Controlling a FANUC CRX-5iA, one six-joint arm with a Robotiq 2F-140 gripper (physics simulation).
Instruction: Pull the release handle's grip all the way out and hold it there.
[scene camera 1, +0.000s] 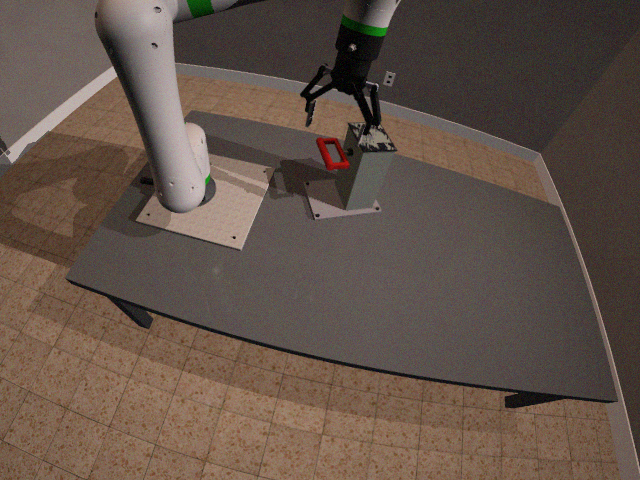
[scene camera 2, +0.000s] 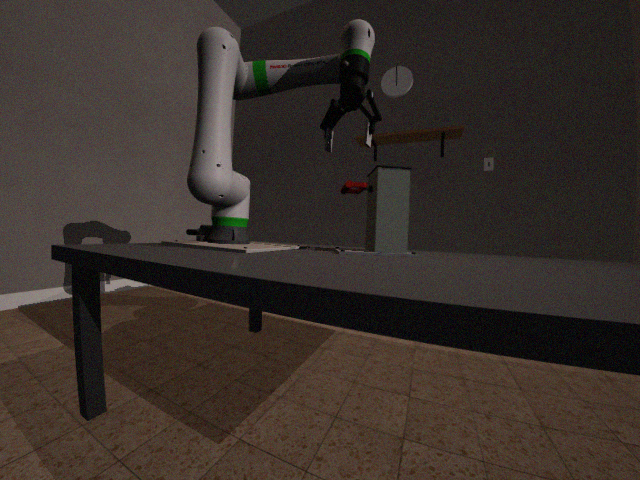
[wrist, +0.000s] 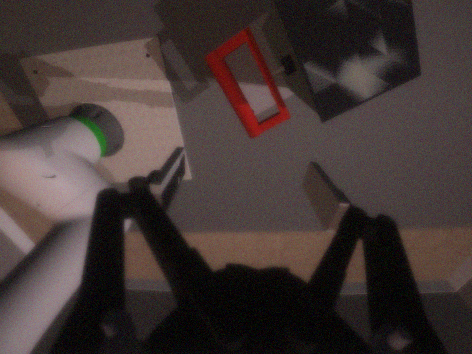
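Observation:
The release handle's red rectangular grip (scene camera 1: 324, 153) (scene camera 2: 354, 187) (wrist: 232, 95) sticks out from the side of a tall pale-green box (scene camera 1: 368, 178) (scene camera 2: 392, 209), on the side toward the arm's base. A short dark piece shows between grip and box. The grip lies roughly level, near the box's top. My gripper (scene camera 1: 338, 126) (scene camera 2: 349, 147) (wrist: 246, 167) is open and empty, with its fingers pointing down. It hangs above the grip's height, touching neither grip nor box in scene camera 2. In the wrist view the grip shows beyond the fingertips, toward the top.
The box stands on a light plate (scene camera 1: 323, 200) on the grey table (scene camera 1: 413, 284) (scene camera 2: 180, 263). The arm's base is on a larger pale plate (scene camera 1: 222, 222) (wrist: 145, 120) to the left. A wooden shelf (scene camera 2: 413, 135) and a round clock (scene camera 2: 396, 82) are on the wall behind.

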